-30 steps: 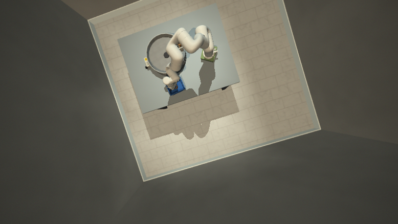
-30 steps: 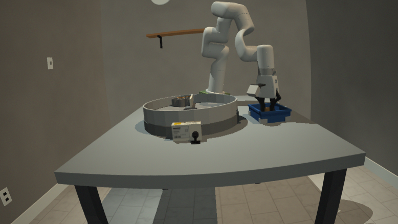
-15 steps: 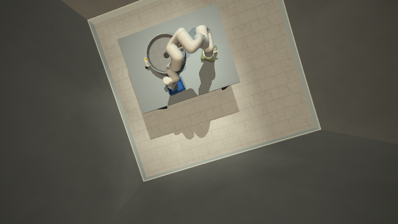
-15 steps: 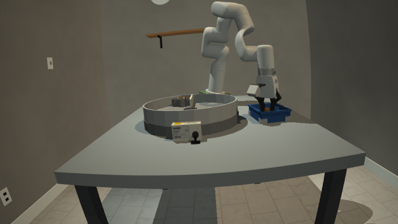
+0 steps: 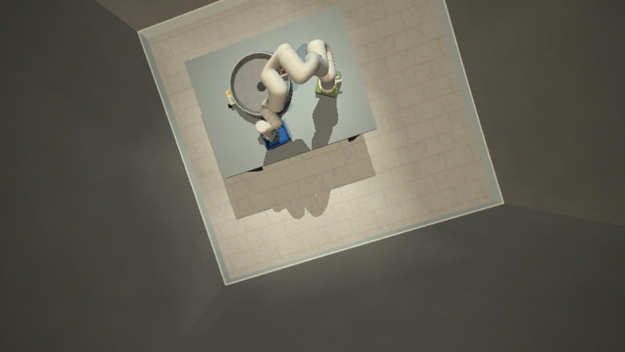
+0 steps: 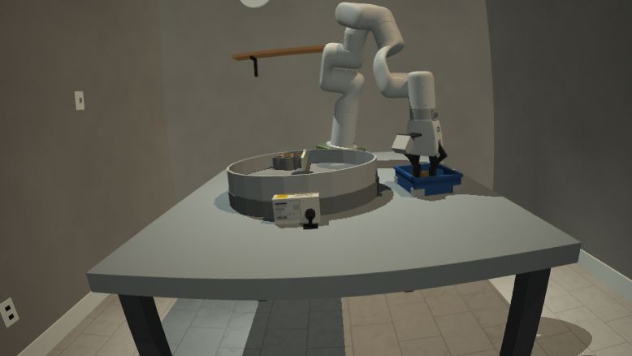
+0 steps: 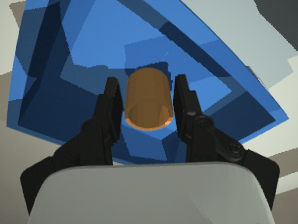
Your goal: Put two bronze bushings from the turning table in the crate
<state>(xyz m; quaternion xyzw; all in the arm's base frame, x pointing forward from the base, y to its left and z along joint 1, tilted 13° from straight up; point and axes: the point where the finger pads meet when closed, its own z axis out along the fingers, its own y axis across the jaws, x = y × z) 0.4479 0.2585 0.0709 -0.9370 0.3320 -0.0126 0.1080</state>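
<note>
Right now the blue crate is 10 mm behind my hand, 10 mm to the left of it and 20 mm below it.
</note>
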